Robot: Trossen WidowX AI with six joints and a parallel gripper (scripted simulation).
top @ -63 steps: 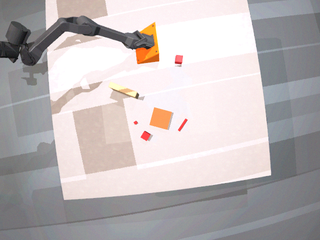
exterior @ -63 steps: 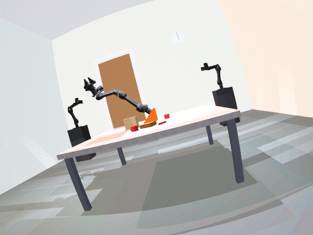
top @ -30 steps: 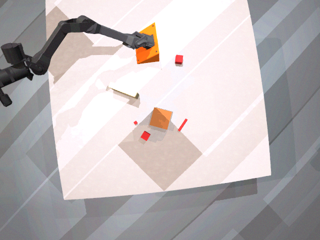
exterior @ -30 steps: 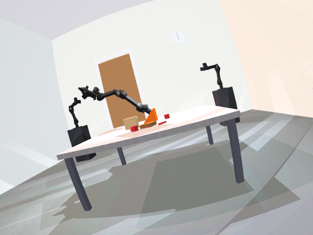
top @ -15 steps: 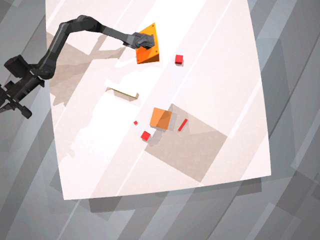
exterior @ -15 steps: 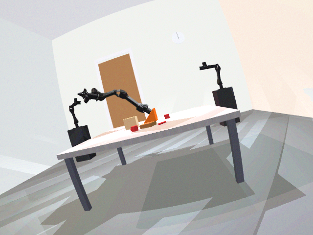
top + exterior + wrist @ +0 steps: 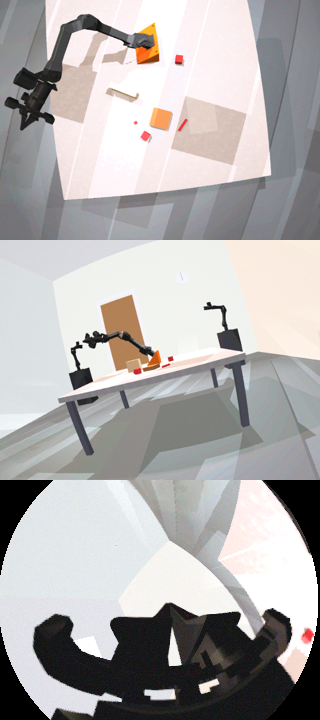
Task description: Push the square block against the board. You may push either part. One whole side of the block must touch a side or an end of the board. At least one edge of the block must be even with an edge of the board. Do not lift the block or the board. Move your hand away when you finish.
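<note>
The board is 38 cm to the left of my gripper tip, 34 cm below it and 14 cm behind it. Round my gripper tip: orange square block: 56 cm to the left, 38 cm below, 4 cm ahead; tiny red piece: 41 cm to the left, 38 cm below, 4 cm ahead; thin red stick: 68 cm to the left, 38 cm below, 10 cm ahead.
</note>
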